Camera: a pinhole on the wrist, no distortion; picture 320 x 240 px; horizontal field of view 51.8 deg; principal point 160.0 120.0 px. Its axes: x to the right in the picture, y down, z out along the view. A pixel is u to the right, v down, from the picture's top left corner.
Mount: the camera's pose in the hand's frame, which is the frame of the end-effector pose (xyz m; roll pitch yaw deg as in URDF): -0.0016 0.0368 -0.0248 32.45 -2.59 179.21
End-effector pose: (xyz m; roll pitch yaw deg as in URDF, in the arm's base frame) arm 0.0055 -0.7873 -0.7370 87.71 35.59 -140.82
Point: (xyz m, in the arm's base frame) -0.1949 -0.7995 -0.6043
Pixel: 86.7 35.9
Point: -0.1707 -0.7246 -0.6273
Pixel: 150.0 144.2
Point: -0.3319 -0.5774 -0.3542
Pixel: 247.7 81.9
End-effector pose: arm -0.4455 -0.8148 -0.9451 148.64 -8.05 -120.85
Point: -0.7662 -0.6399 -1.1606
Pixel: 187.0 179.3
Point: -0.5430 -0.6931 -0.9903
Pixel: 308.1 147.9
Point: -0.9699 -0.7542 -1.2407
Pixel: 76.9 189.9
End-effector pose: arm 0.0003 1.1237 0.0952 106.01 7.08 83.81
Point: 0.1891 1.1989 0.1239
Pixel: 14.8 220.6
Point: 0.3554 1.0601 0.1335
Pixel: 202.3 224.2
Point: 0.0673 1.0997 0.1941
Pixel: 269.4 19.1
